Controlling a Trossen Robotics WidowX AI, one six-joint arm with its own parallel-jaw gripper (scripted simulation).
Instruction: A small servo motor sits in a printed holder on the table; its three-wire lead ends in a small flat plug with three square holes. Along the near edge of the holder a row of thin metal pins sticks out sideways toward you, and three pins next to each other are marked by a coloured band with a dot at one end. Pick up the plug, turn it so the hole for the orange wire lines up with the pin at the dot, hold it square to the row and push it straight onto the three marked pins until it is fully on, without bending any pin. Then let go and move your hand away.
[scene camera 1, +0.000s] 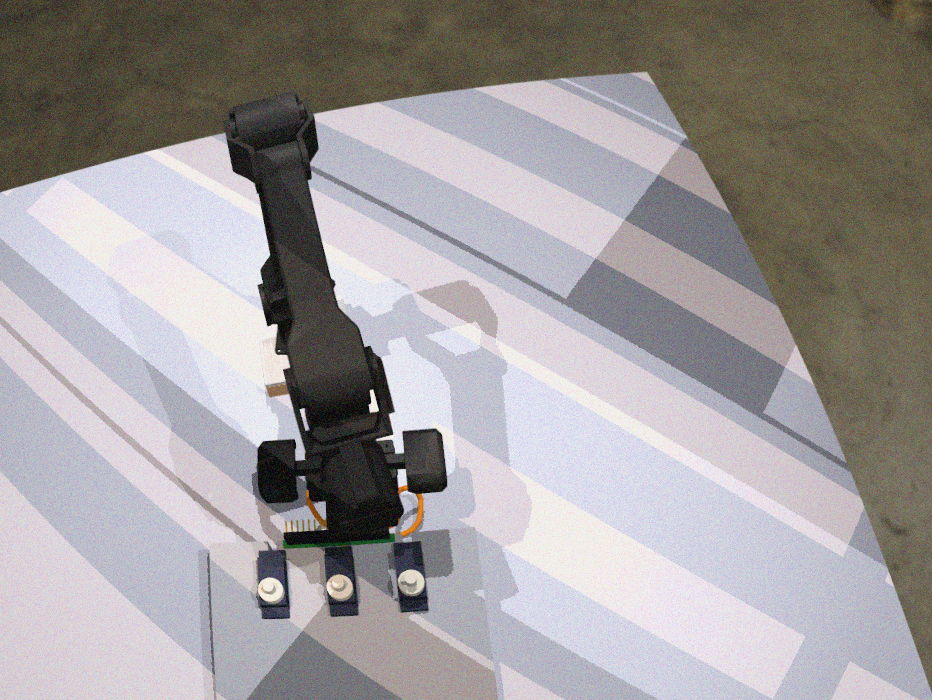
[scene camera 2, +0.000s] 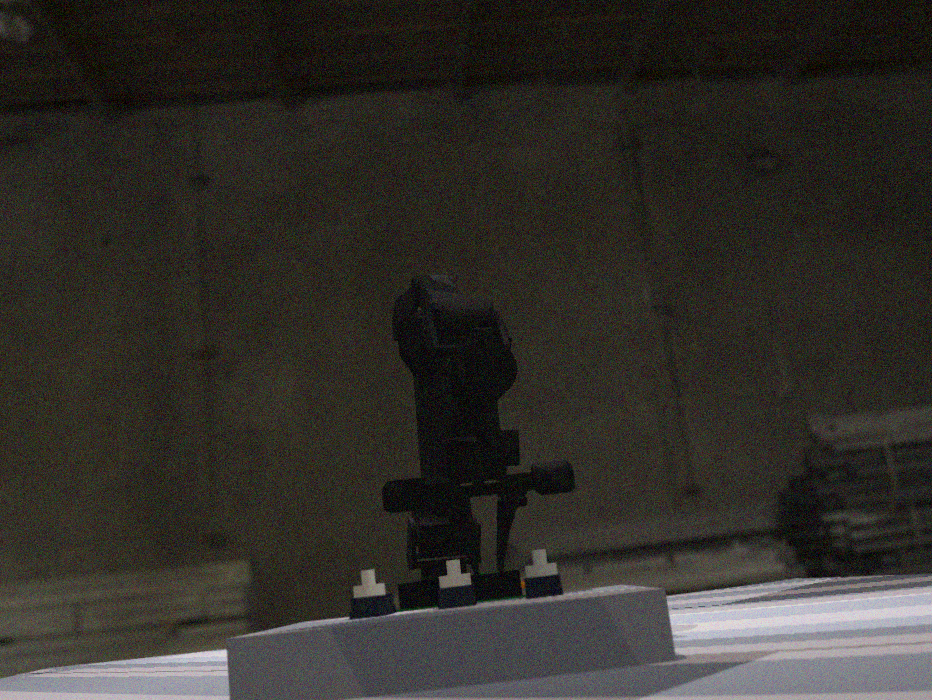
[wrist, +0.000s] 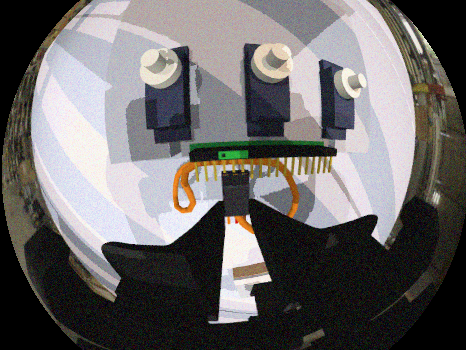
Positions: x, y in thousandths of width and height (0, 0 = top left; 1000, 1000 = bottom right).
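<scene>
A pin header strip (scene camera 1: 329, 768) is 94 cm from the lens, and my gripper (scene camera 1: 385, 712) is at the same distance, 94 cm from the lens.
</scene>
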